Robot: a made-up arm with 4 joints.
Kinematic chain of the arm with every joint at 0, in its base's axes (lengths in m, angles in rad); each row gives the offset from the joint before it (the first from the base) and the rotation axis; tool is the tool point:
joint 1: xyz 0 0 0.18 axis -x
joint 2: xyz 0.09 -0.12 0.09 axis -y
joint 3: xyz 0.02 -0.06 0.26 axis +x
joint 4: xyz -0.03 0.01 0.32 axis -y
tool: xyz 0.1 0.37 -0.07
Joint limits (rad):
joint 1: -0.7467..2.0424
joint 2: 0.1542..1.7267
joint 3: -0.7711..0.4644
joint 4: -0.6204..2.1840
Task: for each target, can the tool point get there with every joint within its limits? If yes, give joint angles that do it. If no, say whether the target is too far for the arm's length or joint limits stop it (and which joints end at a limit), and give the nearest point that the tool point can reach.
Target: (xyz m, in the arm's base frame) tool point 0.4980 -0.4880 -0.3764
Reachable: no: joint limits stop it (at a limit: joint 1, joint 2, joint 3) | nearest point 0.1646 0.1374 -0.2152 | short by 0.727 m
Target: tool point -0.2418 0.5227 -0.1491
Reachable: yes | joints 1.8163 0.7773 0.0242 0.5936
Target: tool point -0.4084 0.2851 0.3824
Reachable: yes | joints -0.1045 1.5977 -0.3353 1.1474
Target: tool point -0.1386 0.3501 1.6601
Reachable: no: too far | nearest point -0.0460 0.2083 1.0607 | short by 0.623 m
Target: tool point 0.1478 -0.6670 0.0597
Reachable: no: joint limits stop it (at a limit: joint 1, joint 2, joint 3, joint 4) | nearest point -0.2168 -0.1541 -0.1911 | short by 0.677 m
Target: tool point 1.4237 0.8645 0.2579
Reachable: no: too far | nearest point 0.1393 0.5826 0.2325 | short by 1.315 m
